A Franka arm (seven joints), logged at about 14 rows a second.
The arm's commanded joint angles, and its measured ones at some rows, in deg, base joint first. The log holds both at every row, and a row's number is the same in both.
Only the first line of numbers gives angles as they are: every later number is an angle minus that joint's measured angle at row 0.
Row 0, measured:
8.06, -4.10, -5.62, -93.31, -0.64, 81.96, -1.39
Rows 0 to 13, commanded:
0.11, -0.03, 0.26, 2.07, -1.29, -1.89, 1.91
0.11, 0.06, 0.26, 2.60, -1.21, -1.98, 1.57
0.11, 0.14, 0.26, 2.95, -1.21, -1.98, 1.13
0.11, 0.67, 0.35, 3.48, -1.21, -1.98, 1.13
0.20, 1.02, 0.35, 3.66, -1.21, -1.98, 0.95
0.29, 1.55, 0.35, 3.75, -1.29, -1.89, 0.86
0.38, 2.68, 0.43, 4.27, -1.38, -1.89, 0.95
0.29, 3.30, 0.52, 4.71, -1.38, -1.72, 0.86
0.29, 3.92, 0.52, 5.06, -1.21, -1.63, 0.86
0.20, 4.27, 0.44, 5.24, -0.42, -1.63, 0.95
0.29, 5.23, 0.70, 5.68, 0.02, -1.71, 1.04
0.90, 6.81, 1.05, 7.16, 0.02, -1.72, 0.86
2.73, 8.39, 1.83, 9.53, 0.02, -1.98, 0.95
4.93, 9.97, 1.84, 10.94, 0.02, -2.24, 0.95
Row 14, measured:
1.47, 5.78, 1.22, 5.27, 0.09, -0.70, 0.17
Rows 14 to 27, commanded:
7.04, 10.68, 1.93, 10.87, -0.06, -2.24, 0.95
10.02, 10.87, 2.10, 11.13, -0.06, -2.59, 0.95
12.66, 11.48, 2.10, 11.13, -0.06, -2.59, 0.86
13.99, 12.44, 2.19, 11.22, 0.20, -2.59, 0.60
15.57, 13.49, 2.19, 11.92, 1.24, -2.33, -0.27
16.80, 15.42, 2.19, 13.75, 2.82, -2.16, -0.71
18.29, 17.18, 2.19, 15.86, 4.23, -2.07, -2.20
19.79, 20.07, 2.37, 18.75, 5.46, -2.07, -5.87
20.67, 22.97, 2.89, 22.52, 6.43, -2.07, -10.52
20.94, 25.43, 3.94, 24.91, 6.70, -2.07, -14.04
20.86, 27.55, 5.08, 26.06, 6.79, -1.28, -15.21
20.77, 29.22, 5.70, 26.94, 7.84, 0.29, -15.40
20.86, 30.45, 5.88, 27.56, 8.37, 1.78, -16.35
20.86, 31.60, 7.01, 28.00, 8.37, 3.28, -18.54
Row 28, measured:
21.24, 27.30, 5.93, 22.97, 6.95, 2.41, -14.25
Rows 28 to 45, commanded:
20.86, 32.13, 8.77, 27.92, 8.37, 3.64, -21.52
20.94, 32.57, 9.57, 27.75, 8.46, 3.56, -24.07
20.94, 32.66, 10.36, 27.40, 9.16, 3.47, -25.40
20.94, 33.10, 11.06, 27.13, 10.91, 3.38, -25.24
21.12, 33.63, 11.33, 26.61, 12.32, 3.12, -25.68
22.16, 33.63, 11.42, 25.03, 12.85, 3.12, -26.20
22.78, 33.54, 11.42, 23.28, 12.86, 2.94, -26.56
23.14, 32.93, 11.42, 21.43, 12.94, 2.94, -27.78
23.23, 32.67, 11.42, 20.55, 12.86, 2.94, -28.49
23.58, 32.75, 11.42, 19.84, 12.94, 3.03, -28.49
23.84, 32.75, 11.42, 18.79, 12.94, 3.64, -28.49
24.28, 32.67, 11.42, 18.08, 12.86, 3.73, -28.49
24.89, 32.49, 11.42, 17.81, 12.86, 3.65, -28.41
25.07, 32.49, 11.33, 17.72, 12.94, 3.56, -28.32
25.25, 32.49, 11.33, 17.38, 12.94, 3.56, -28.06
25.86, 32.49, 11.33, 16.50, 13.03, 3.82, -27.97
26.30, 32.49, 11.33, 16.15, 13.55, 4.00, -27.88
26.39, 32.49, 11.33, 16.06, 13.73, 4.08, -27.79
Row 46, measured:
25.70, 33.41, 11.74, 17.65, 11.86, 3.37, -26.95
